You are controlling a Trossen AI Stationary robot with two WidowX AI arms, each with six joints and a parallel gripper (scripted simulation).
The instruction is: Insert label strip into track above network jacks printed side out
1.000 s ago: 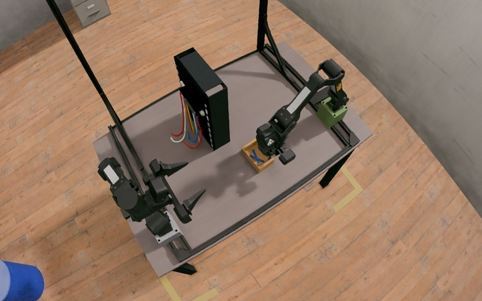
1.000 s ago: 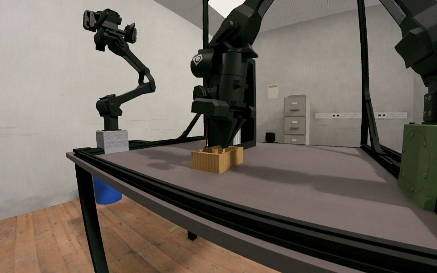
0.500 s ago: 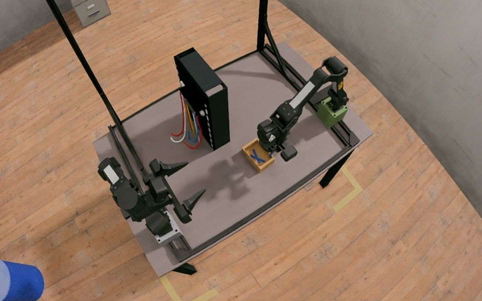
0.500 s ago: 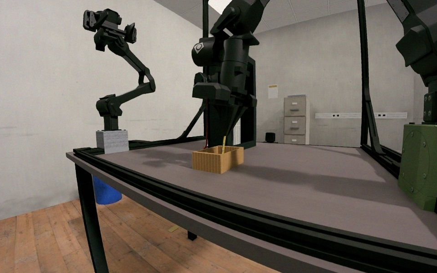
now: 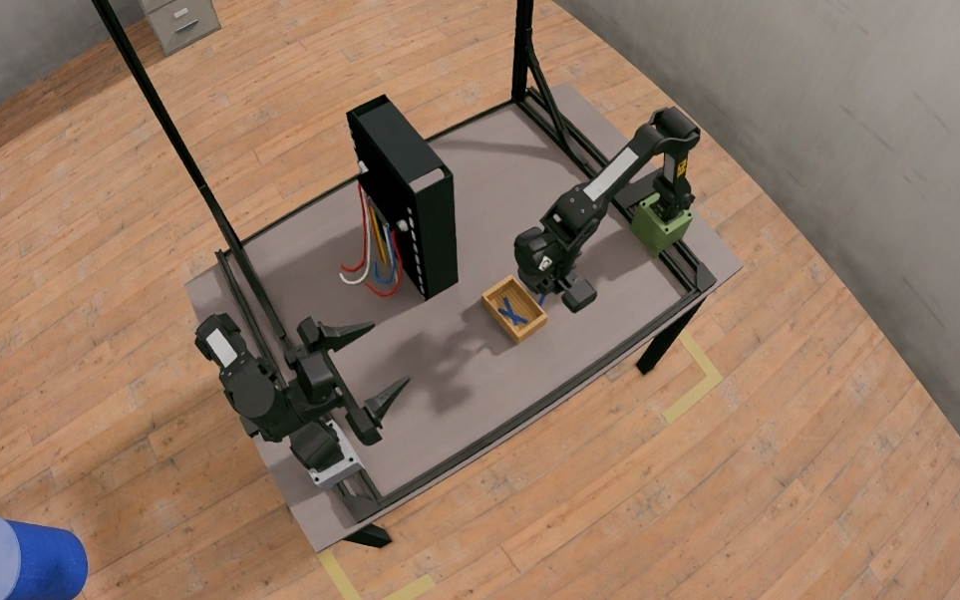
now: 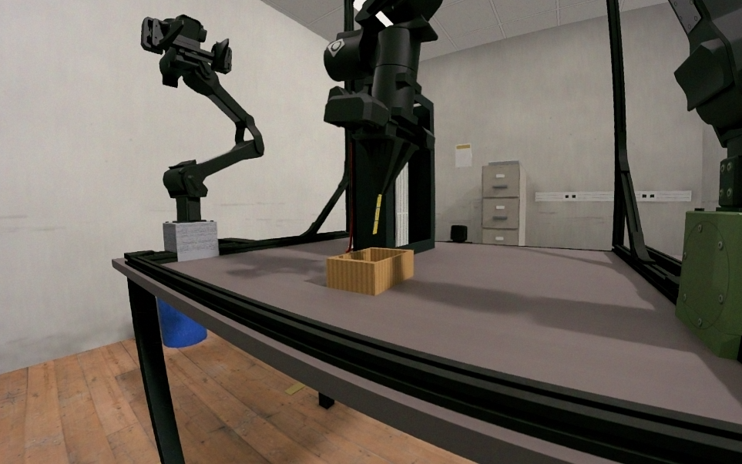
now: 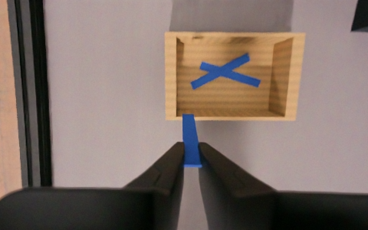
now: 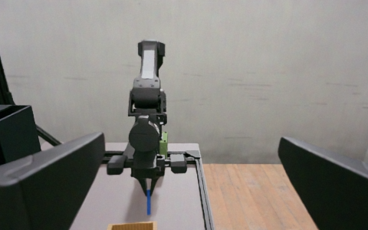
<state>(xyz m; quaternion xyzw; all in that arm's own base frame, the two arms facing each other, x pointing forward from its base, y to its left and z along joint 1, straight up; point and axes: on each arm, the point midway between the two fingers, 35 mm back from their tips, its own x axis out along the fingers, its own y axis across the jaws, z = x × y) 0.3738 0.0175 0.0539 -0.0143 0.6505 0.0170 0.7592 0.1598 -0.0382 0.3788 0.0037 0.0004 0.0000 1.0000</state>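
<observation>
Right now the label strip is 50 mm below my left hand and 10 mm to the right of it. From my left hand the other things lie so: wooden box: 150 mm below, 40 mm to the right, 40 mm behind; then black patch panel: 310 mm behind, 170 mm to the right, 40 mm above.
</observation>
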